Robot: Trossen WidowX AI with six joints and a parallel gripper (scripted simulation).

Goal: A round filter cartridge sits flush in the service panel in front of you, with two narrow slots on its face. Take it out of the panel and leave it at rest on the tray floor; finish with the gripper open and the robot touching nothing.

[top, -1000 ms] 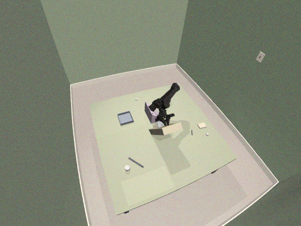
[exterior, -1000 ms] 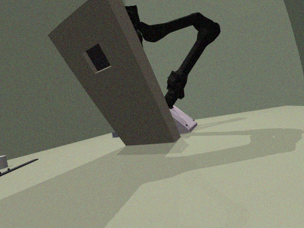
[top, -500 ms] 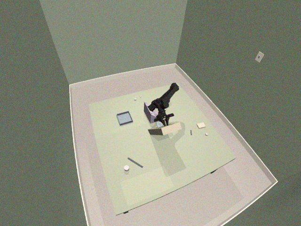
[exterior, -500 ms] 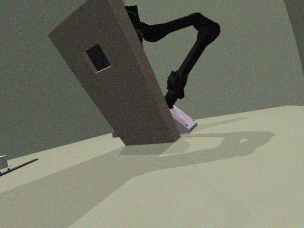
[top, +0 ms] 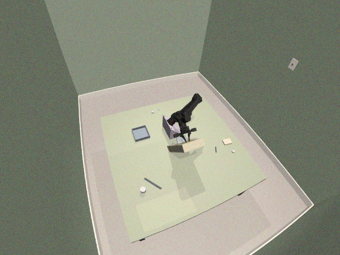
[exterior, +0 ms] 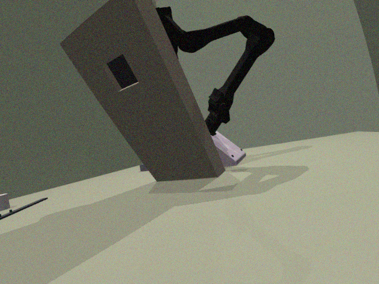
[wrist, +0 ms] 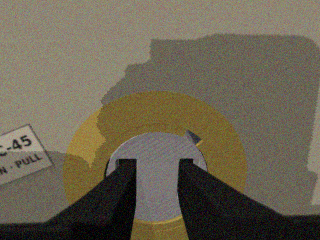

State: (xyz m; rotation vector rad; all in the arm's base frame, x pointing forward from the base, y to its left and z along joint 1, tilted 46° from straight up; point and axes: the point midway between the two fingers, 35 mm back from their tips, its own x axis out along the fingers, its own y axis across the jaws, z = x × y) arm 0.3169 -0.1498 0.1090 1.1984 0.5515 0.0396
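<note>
Right now the round filter cartridge is 10 mm below my gripper tip and 10 mm ahead of it. From my gripper tip the other things lie so: white disc: 450 mm to the right, 240 mm below, 110 mm ahead; service panel: 80 mm below, 40 mm behind; blue-grey tray: 440 mm behind, 250 mm to the right, 250 mm below.
</note>
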